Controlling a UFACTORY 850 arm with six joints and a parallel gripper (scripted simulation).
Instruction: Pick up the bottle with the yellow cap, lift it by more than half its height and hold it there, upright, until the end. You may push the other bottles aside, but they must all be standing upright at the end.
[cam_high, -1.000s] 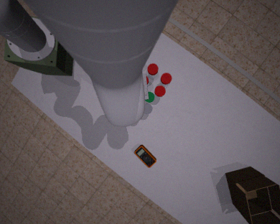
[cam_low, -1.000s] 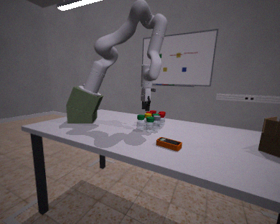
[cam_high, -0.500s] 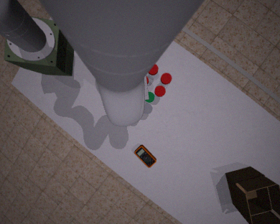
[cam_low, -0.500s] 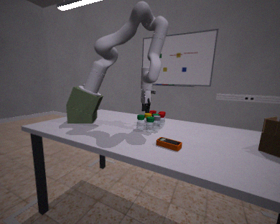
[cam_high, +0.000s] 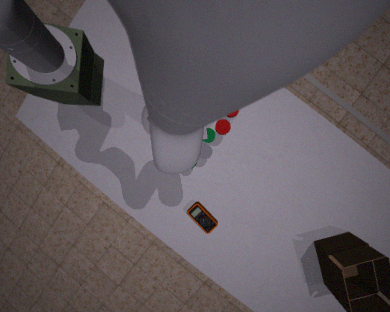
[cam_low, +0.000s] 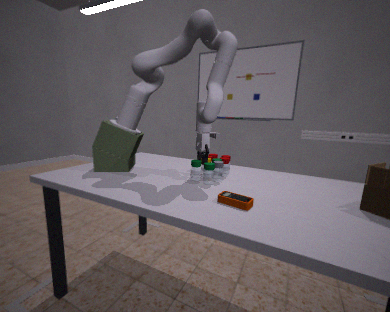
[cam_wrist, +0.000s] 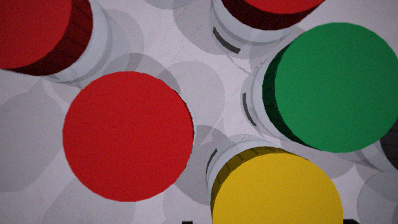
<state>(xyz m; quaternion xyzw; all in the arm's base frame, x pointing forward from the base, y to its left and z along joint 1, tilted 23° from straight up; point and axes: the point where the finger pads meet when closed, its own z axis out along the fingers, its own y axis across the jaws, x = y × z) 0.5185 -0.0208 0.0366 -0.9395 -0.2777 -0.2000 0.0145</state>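
My hand is 50 mm above the yellow-capped bottle, 20 mm short of it and 10 mm to the right of it. Round my hand: grey-capped bottle (100 mm ahead, 50 mm below, 40 mm to the right); then cardboard box (800 mm ahead, 190 mm to the right, 30 mm below); then orange multimeter (290 mm to the right, 210 mm ahead, 80 mm below).
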